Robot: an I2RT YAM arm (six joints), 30 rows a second.
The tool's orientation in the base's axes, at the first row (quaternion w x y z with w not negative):
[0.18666 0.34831 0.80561 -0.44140]
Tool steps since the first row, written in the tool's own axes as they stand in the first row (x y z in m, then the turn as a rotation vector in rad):
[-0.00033 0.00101 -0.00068 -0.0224 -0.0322 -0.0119]
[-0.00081 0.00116 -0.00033 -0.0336 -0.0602 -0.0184]
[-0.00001 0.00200 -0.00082 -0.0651 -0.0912 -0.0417]
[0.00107 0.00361 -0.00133 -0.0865 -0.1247 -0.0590]
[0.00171 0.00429 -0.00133 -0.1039 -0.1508 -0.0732]
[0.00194 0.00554 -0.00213 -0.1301 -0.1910 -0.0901]
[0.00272 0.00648 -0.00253 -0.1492 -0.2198 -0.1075]
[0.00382 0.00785 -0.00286 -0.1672 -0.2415 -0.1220]
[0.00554 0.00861 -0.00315 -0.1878 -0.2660 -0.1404]
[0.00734 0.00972 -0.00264 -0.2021 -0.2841 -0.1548]
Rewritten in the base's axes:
[0.00096 0.00081 -0.00002 -0.0079 -0.0107 0.0388]
[0.00140 0.00038 0.00000 -0.0205 -0.0200 0.0654]
[0.00146 0.00142 -0.00071 -0.0212 -0.0243 0.1151]
[0.00189 0.00287 -0.00203 -0.0306 -0.0305 0.1570]
[0.00195 0.00337 -0.00281 -0.0375 -0.0351 0.1904]
[0.00270 0.00460 -0.00325 -0.0486 -0.0460 0.2388]
[0.00285 0.00559 -0.00405 -0.0562 -0.0495 0.2766]
[0.00309 0.00681 -0.00534 -0.0595 -0.0525 0.3080]
[0.00246 0.00801 -0.00667 -0.0630 -0.0541 0.3447]
[0.00203 0.00870 -0.00869 -0.0662 -0.0544 0.3717]

